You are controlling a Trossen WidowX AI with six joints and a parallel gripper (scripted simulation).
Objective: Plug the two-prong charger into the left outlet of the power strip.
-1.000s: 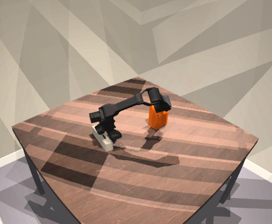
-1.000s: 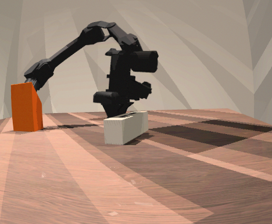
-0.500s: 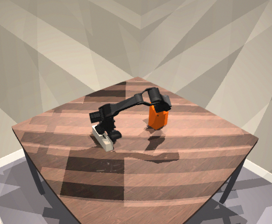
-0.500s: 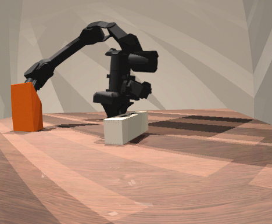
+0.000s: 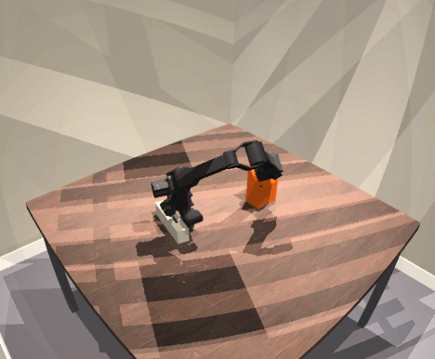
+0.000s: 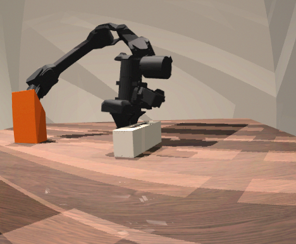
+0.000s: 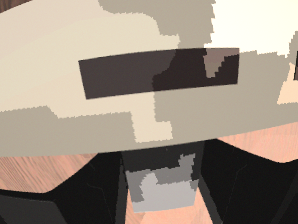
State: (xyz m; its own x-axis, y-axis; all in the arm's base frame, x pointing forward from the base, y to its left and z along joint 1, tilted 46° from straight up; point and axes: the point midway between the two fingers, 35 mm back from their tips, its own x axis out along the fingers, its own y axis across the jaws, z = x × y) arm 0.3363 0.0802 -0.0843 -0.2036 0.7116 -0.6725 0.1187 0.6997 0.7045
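Right now the charger is 2 cm ahead of my gripper tip and 1 cm above it.
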